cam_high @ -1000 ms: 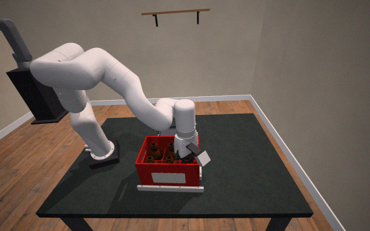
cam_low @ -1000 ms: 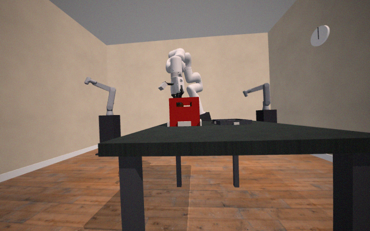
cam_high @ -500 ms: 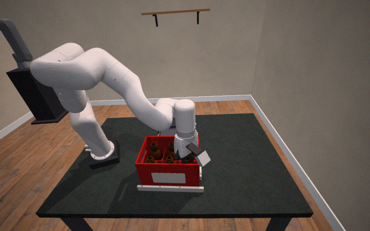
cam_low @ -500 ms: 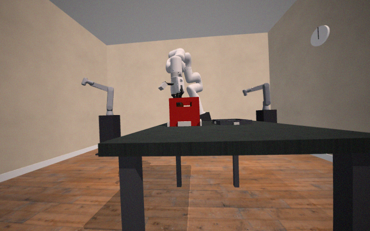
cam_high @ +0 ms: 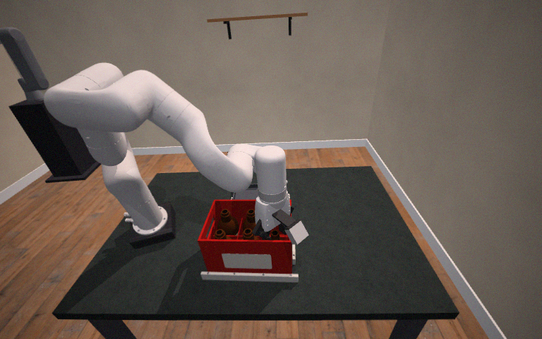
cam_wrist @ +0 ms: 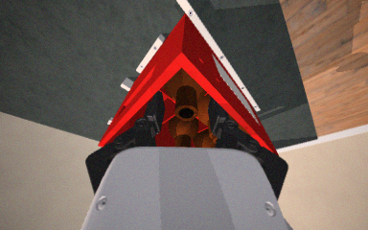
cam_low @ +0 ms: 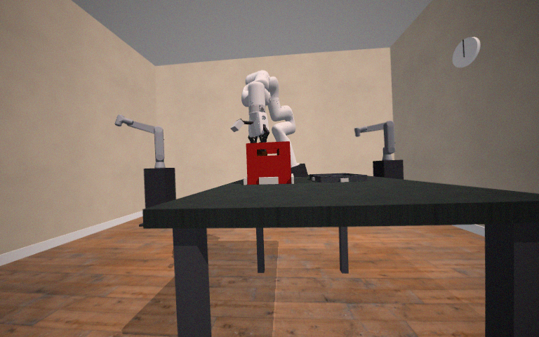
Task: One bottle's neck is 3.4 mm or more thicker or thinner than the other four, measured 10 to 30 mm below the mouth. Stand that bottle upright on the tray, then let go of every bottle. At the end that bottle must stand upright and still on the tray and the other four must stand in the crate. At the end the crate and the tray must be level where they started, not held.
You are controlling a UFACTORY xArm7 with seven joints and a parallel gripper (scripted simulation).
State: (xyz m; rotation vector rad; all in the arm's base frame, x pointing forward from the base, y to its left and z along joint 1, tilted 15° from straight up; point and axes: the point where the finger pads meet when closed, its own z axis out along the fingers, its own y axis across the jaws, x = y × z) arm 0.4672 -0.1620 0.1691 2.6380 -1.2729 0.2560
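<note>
My gripper is now 8 cm past the crate, 7 cm above it and 6 cm to the right of it. Also, from my hand: tray: 35 cm to the left, 15 cm below, 5 cm behind.
</note>
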